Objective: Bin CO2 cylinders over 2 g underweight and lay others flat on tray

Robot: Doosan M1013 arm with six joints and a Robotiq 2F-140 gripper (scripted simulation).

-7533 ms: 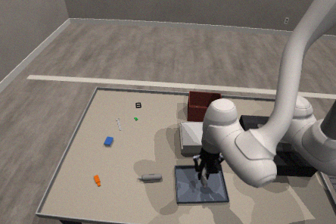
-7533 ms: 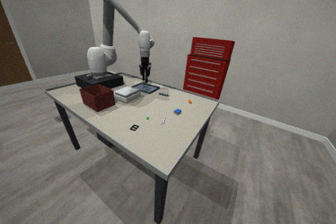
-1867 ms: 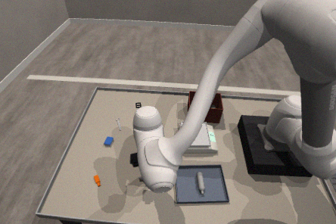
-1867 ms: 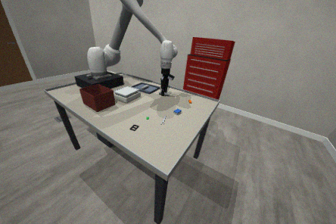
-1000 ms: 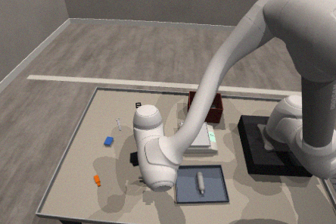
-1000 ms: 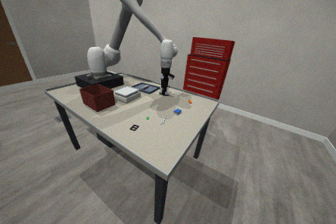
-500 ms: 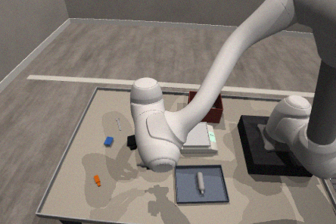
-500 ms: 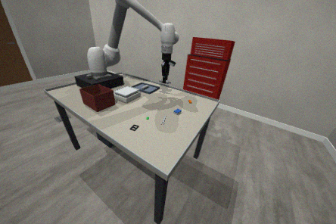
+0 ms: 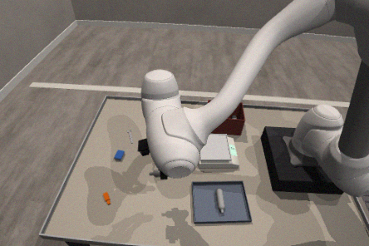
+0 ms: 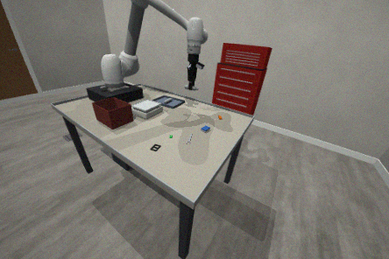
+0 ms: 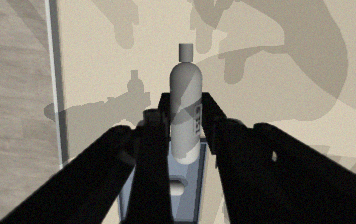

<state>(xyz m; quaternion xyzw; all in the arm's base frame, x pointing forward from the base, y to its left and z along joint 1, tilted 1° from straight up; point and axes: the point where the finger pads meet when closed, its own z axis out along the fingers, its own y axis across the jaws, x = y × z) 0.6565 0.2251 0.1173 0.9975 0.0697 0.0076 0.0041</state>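
My hand is 220 mm past the scale plate, 260 mm to the left of it and 150 mm above it. From my hand the other things lie so: grey CO2 cylinder (250 mm behind, 40 mm to the left, 190 mm below); blue-grey tray (240 mm behind, 10 mm to the left, 200 mm below); orange piece (250 mm ahead, 40 mm to the left, 200 mm below).
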